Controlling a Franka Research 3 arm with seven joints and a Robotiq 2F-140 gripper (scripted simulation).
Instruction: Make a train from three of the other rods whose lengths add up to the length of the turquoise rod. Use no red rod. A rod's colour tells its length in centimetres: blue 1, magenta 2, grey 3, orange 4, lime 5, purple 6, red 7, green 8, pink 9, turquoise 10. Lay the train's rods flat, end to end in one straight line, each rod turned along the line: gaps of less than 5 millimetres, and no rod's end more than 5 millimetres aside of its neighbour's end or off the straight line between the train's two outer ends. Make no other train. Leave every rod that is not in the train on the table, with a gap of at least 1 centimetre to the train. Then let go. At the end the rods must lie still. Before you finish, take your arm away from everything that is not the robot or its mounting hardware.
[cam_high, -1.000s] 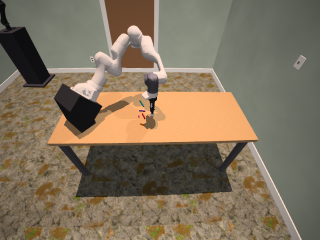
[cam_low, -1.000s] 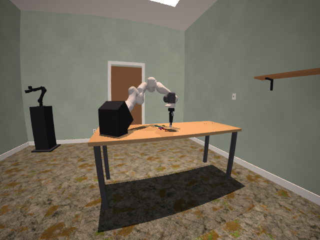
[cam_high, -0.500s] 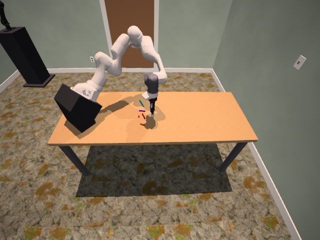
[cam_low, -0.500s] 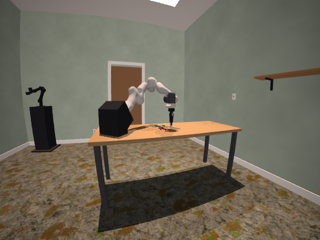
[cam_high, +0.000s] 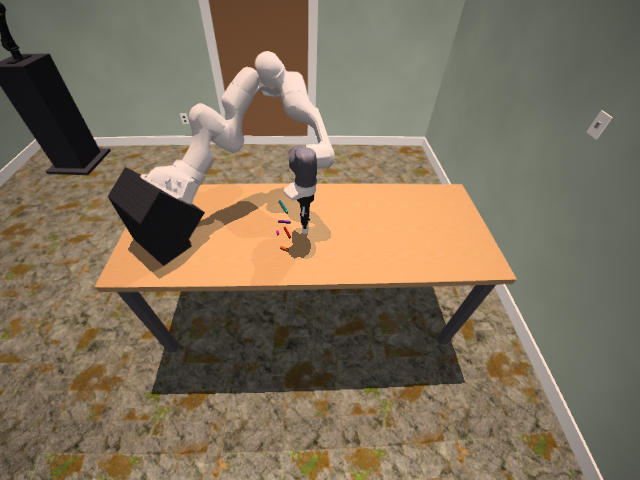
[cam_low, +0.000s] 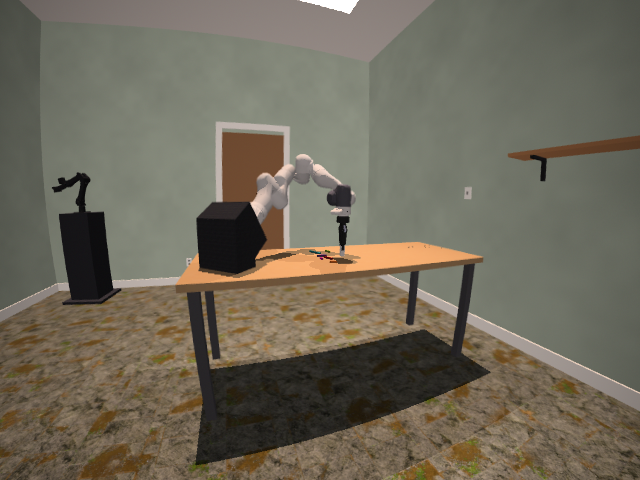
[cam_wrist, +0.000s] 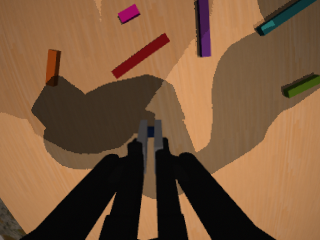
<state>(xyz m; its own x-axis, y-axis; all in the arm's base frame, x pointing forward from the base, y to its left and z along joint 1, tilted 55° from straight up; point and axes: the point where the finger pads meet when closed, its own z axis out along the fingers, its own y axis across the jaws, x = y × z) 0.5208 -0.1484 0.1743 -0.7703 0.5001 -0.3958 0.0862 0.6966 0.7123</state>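
The blue rod is 3 cm below my hand. From my hand the other things lie so: magenta rod: 13 cm behind, 1 cm to the right, 4 cm below; purple rod: 11 cm behind, 7 cm to the left, 4 cm below; red rod: 8 cm behind, 4 cm below.
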